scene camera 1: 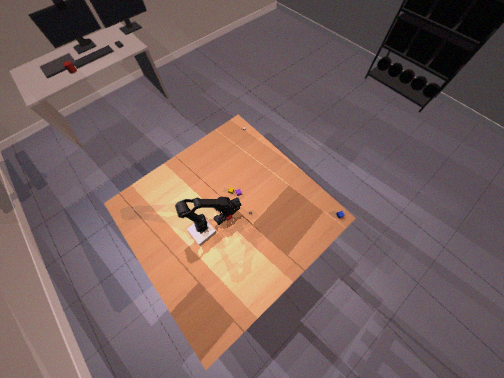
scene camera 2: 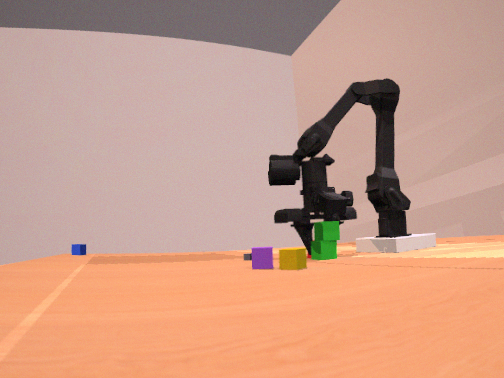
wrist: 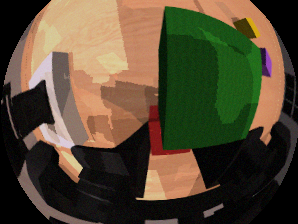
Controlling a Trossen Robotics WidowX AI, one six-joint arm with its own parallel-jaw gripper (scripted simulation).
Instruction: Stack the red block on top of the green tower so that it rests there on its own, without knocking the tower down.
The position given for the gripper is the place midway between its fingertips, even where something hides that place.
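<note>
Gripper [scene camera 2: 318, 254], [wrist: 167, 123], visible.
</note>
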